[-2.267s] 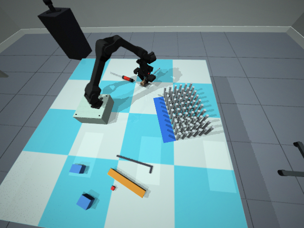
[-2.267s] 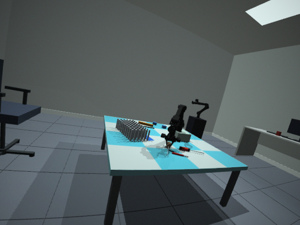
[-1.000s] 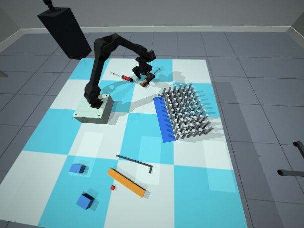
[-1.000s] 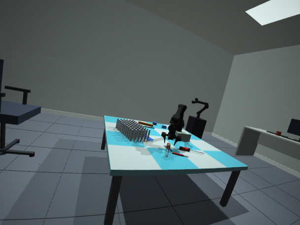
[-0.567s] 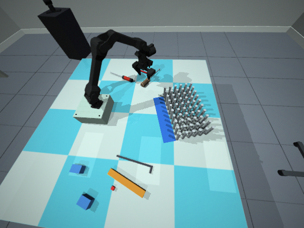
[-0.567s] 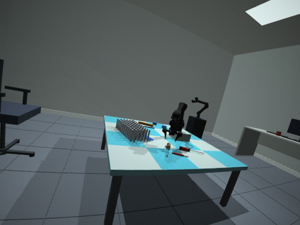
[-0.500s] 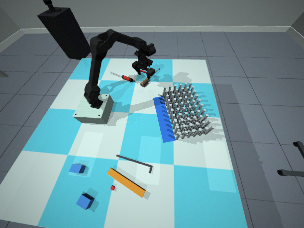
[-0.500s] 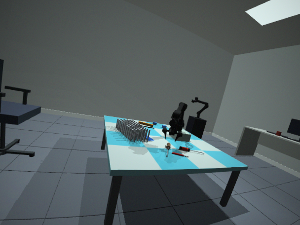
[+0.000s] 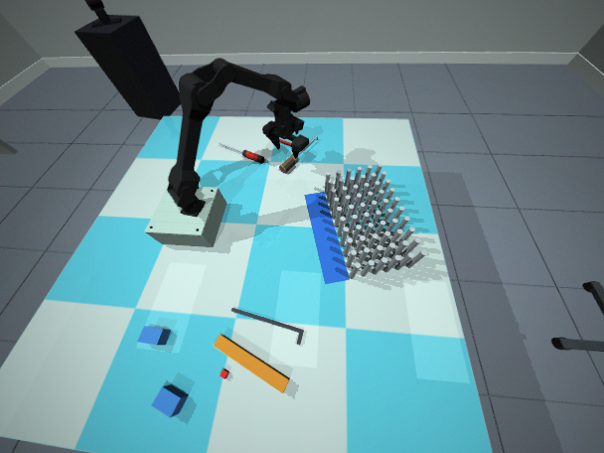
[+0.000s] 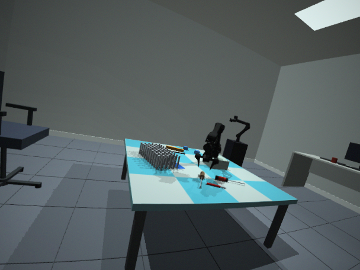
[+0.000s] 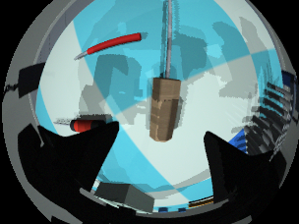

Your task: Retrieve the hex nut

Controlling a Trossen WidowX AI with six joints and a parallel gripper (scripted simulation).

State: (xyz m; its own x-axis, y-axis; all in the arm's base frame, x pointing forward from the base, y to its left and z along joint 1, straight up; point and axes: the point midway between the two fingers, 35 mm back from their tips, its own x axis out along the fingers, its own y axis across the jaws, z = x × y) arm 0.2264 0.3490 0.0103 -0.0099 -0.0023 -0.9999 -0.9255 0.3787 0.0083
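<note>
My gripper tip is 40 mm short of the wooden-handled tool, 100 mm to the right of it and 60 mm above it. Round my gripper tip: blue taped strip: 220 mm ahead, 280 mm to the right, 70 mm below; then orange flat bar: 120 mm ahead, 720 mm to the right, 60 mm below; then small red screwdriver: 90 mm behind, 140 mm to the left, 70 mm below.
</note>
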